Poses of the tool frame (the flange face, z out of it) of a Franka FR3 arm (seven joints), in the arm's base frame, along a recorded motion.
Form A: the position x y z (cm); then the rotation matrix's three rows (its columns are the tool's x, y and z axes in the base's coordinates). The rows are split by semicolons.
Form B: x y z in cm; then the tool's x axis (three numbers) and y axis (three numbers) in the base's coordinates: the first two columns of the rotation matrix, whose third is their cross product. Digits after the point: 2 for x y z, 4 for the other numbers.
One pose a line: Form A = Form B
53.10, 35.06, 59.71; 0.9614, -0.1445, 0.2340; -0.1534, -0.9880, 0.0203; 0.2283, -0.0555, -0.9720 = 53.10, 35.06, 59.71, 0.9614, -0.1534, 0.2283, -0.1445, -0.9880, -0.0555
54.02, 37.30, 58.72; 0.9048, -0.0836, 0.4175; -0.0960, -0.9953, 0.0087; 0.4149, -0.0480, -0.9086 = 54.02, 37.30, 58.72, 0.9048, -0.0960, 0.4149, -0.0836, -0.9953, -0.0480
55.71, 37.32, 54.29; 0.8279, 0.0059, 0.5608; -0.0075, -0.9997, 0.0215; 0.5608, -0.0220, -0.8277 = 55.71, 37.32, 54.29, 0.8279, -0.0075, 0.5608, 0.0059, -0.9997, -0.0220
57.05, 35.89, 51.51; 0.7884, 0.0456, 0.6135; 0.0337, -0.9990, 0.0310; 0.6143, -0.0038, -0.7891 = 57.05, 35.89, 51.51, 0.7884, 0.0337, 0.6143, 0.0456, -0.9990, -0.0038
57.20, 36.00, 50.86; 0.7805, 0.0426, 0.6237; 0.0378, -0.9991, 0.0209; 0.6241, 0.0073, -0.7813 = 57.20, 36.00, 50.86, 0.7805, 0.0378, 0.6241, 0.0426, -0.9991, 0.0073
